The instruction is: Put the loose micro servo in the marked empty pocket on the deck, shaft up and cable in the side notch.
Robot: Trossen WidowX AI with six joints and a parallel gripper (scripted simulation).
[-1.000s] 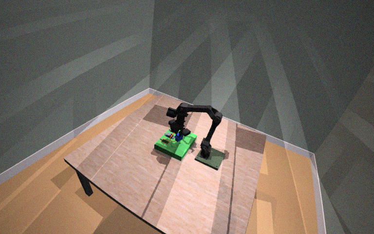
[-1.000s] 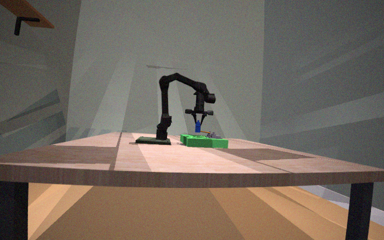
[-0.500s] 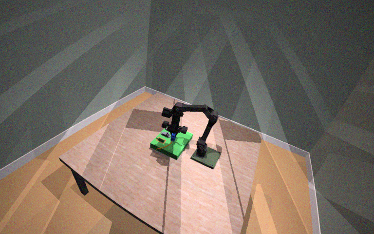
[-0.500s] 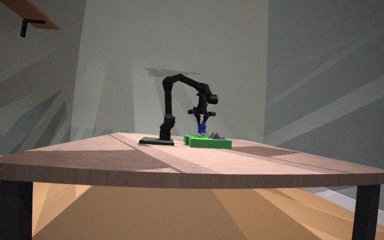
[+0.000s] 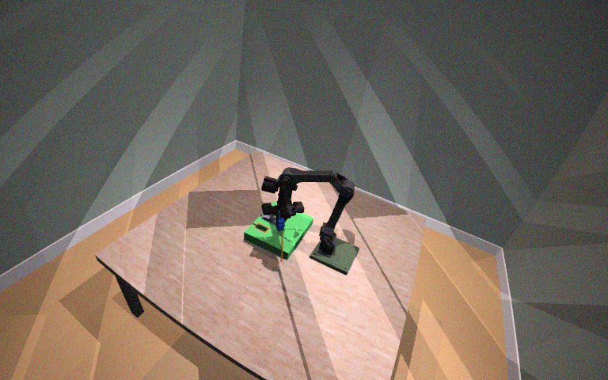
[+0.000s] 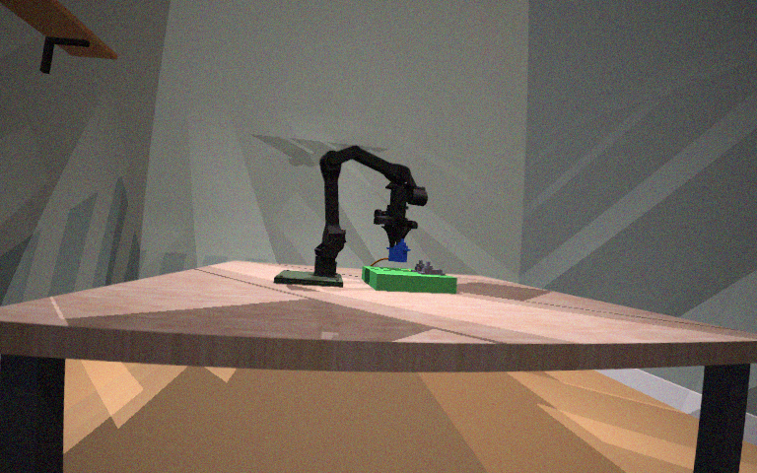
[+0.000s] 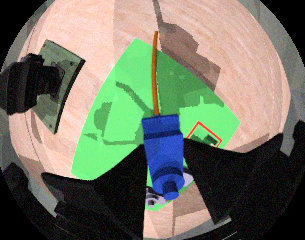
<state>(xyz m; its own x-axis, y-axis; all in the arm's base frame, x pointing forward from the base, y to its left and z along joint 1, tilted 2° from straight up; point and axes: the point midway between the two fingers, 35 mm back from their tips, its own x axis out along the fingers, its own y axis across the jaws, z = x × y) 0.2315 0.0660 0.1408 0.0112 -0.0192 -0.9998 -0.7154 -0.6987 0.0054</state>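
The green deck is 10 cm below my gripper tip, 6 cm to the right of it and 1 cm behind it.
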